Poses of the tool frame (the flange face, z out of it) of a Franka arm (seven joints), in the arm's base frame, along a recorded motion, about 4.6 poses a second.
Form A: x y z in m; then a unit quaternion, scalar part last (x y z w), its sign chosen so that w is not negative.
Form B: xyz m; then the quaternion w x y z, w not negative. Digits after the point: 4 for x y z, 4 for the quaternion.
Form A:
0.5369 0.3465 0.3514 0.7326 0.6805 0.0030 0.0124
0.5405 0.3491 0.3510 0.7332 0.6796 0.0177 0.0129
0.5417 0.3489 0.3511 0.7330 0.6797 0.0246 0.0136
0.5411 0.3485 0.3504 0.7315 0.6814 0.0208 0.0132
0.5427 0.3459 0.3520 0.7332 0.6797 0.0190 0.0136
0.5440 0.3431 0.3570 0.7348 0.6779 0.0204 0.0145
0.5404 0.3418 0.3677 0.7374 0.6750 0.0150 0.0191
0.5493 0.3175 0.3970 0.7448 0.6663 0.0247 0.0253
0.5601 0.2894 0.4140 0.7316 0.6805 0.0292 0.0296
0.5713 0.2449 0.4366 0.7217 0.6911 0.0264 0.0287
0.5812 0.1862 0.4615 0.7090 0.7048 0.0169 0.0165
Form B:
0.5369 0.3465 0.3514 0.0124 0.7326 0.6805 0.0030
0.5405 0.3491 0.3510 0.0129 0.7332 0.6796 0.0177
0.5417 0.3489 0.3511 0.0136 0.7330 0.6797 0.0246
0.5411 0.3485 0.3504 0.0132 0.7315 0.6814 0.0208
0.5427 0.3459 0.3520 0.0136 0.7332 0.6797 0.0190
0.5440 0.3431 0.3570 0.0145 0.7348 0.6779 0.0204
0.5404 0.3418 0.3677 0.0191 0.7374 0.6750 0.0150
0.5493 0.3175 0.3970 0.0253 0.7448 0.6663 0.0247
0.5601 0.2894 0.4140 0.0296 0.7316 0.6805 0.0292
0.5713 0.2449 0.4366 0.0287 0.7217 0.6911 0.0264
0.5812 0.1862 0.4615 0.0165 0.7090 0.7048 0.0169

